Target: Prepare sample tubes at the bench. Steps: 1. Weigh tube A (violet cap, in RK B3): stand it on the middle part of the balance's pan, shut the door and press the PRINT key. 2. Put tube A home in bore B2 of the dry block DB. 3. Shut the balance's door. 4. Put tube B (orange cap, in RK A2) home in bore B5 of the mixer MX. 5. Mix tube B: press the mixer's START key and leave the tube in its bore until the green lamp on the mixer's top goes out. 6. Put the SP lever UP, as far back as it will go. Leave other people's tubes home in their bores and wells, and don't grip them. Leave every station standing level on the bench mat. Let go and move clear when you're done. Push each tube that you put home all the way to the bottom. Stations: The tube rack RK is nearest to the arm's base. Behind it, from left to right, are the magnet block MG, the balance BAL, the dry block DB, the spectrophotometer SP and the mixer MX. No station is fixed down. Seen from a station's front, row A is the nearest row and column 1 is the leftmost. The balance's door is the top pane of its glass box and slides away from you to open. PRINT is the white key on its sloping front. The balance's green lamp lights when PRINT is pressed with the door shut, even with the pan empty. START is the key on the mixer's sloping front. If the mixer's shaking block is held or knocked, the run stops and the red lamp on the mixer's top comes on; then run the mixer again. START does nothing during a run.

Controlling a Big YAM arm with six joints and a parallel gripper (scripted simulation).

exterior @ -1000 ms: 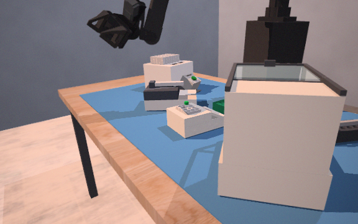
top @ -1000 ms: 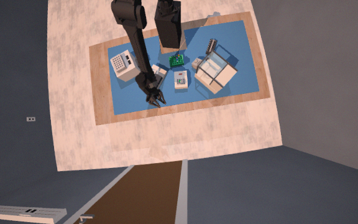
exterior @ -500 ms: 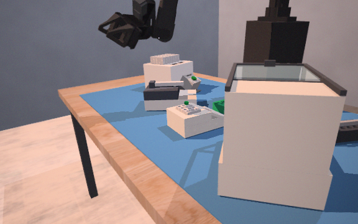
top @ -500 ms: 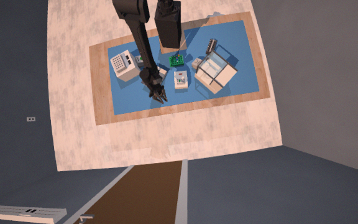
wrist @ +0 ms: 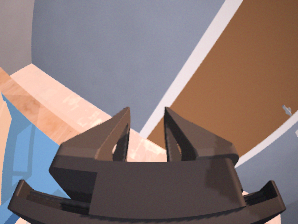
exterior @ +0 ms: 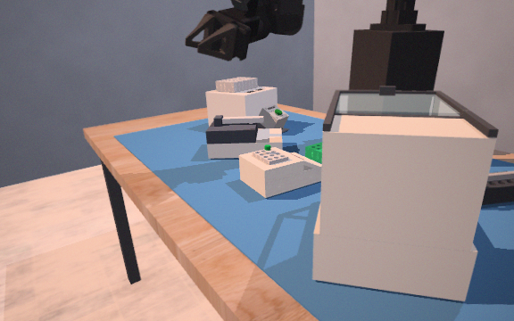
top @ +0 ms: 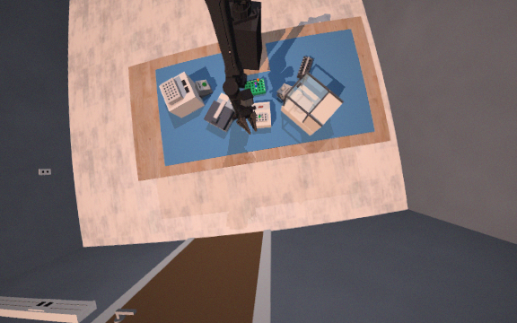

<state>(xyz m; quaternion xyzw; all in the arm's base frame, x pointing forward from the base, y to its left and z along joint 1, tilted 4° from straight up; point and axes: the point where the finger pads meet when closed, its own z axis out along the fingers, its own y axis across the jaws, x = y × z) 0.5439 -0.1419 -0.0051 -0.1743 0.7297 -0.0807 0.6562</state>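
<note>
Right now the balance door is 13 cm behind my hand, 30 cm to the left of it and 9 cm below it. From my hand the other things lie so: dry block 14 cm behind, 7 cm to the left, 27 cm below; spectrophotometer lever 24 cm behind, 15 cm to the right, 21 cm below; blue-capped tube 32 cm behind, 10 cm to the left, 27 cm below.
</note>
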